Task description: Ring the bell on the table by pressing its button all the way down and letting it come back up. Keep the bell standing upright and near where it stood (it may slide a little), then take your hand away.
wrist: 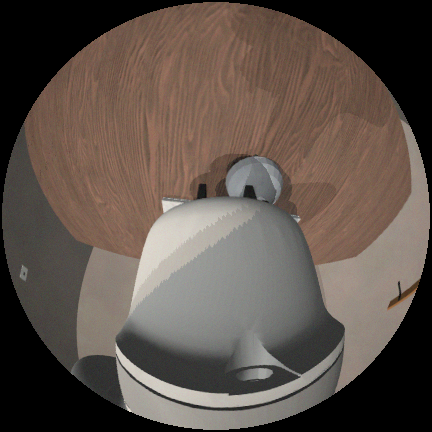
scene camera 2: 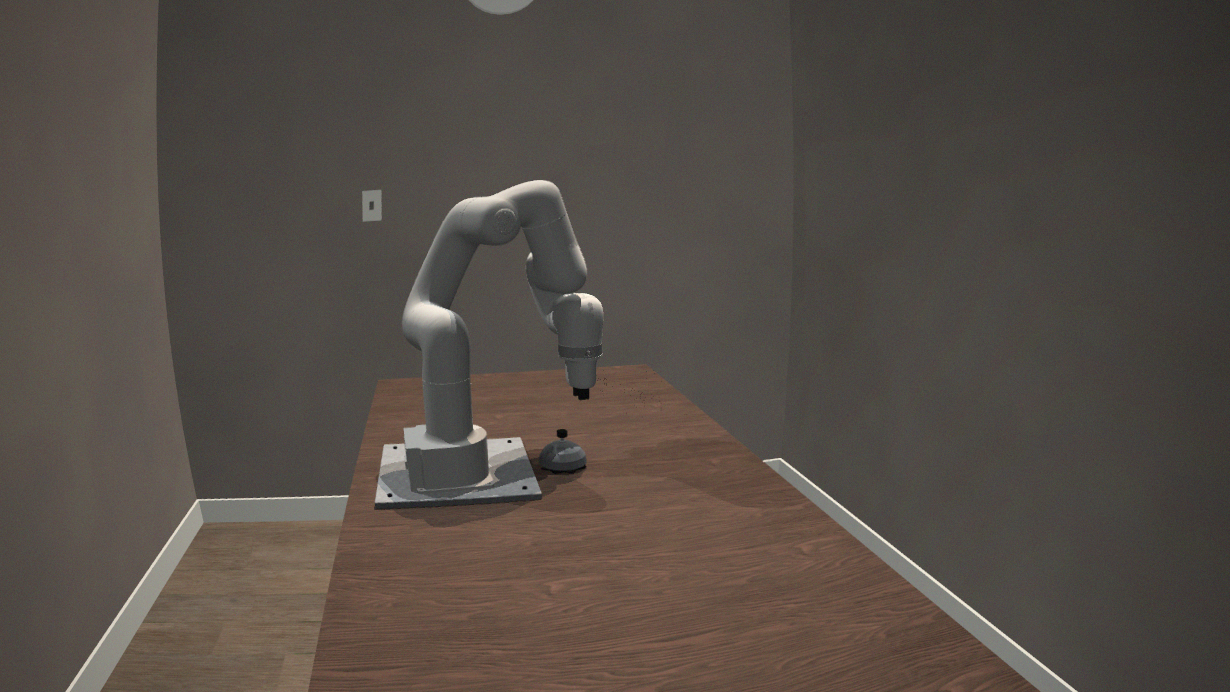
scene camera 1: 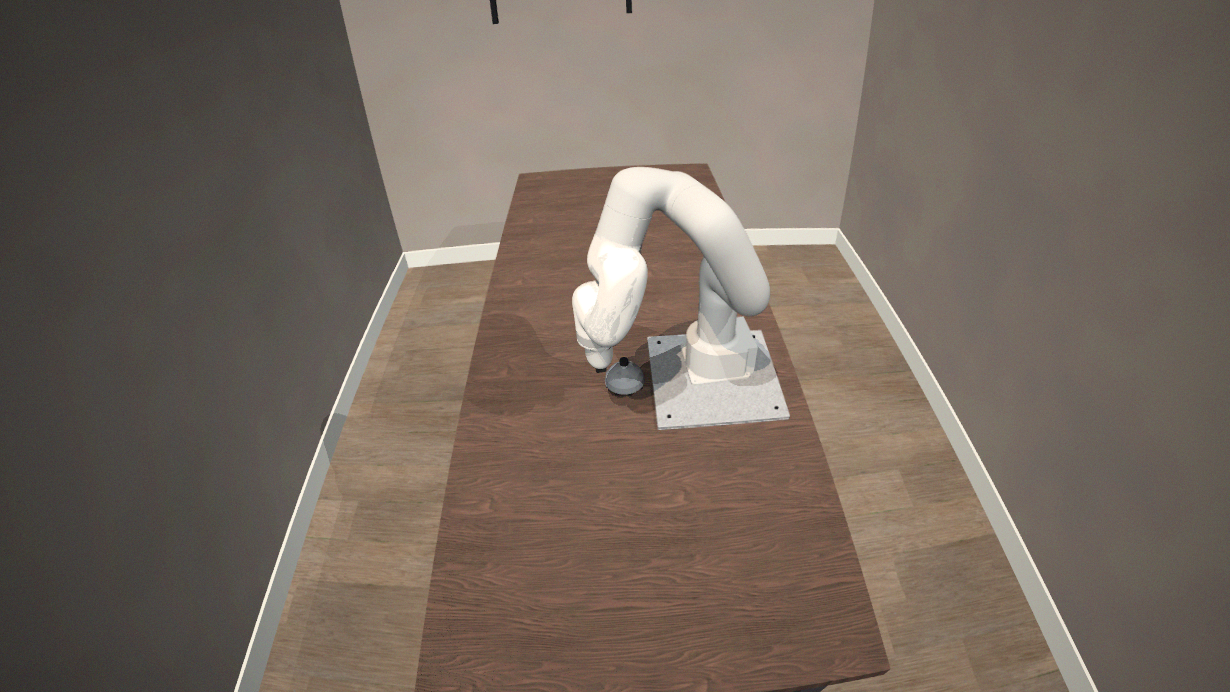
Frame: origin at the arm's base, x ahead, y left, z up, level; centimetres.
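Seen in the pictures: end effector, tool point: (wrist: 225, 207) (scene camera 2: 581, 392) (scene camera 1: 599, 363); arm's base, origin of the base link: (scene camera 2: 453, 475) (scene camera 1: 713, 361).
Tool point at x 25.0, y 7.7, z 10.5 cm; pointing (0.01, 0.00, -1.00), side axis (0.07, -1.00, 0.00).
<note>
Offsets run from my tool point to a thing's top centre. Level surfaces: height alone.
A grey dome bell {dx -5.2, dy -5.5, dz -5.0 cm} (scene camera 1: 624, 380) (scene camera 2: 563, 457) (wrist: 257, 172) stands upright on the table. Its black button {dx -5.2, dy -5.5, dz -5.0 cm} (scene camera 1: 623, 361) (scene camera 2: 561, 432) sits up on top, with a short stem showing beneath it in scene camera 2. In the wrist view the button is almost wholly hidden behind the gripper body. My gripper (scene camera 1: 600, 370) (scene camera 2: 581, 393) (wrist: 225, 191) points down and is open and empty, its two black fingers apart in the wrist view. It hangs above the button's height, off to its side away from the arm's base, and does not touch the bell.
The arm's base (scene camera 1: 720, 357) (scene camera 2: 445, 464) is bolted to a grey plate (scene camera 1: 713, 408) (scene camera 2: 507, 464) (wrist: 172, 204), whose edge lies close beside the bell. The brown wooden table {dz -11.6 cm} (scene camera 1: 636, 533) (scene camera 2: 602, 585) (wrist: 150, 100) extends around them.
</note>
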